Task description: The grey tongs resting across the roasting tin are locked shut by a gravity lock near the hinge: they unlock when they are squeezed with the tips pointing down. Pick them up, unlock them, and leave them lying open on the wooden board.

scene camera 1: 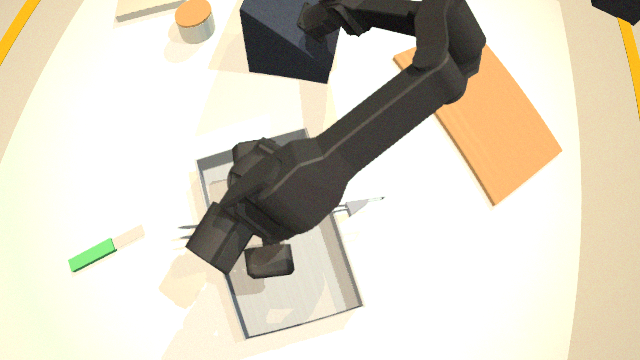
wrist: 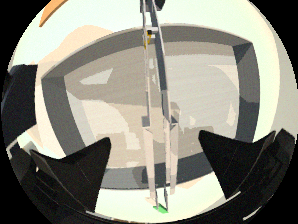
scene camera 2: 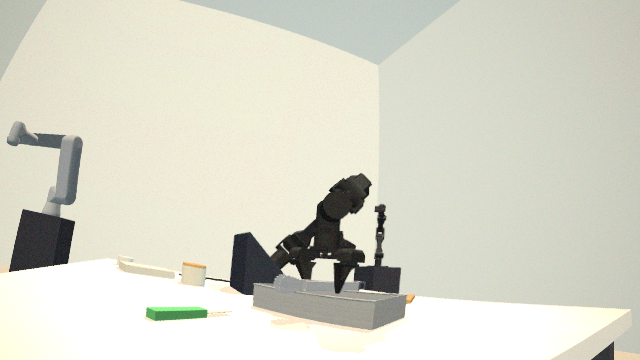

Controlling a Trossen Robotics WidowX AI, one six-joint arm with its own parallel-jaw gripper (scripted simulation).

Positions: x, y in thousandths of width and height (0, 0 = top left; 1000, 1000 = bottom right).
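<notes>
A wooden board (scene camera 1: 780, 371) is present. A green-handled tool appears in scene camera 1 (scene camera 1: 168, 688) and in scene camera 2 (scene camera 2: 243, 871). A roasting tin appears in scene camera 1 (scene camera 1: 507, 790), in scene camera 2 (scene camera 2: 573, 862) and in the wrist view (wrist: 334, 404). The gripper, open and holding nothing, appears in scene camera 2 (scene camera 2: 502, 810), in scene camera 1 (scene camera 1: 415, 615) and in the wrist view (wrist: 522, 623).
</notes>
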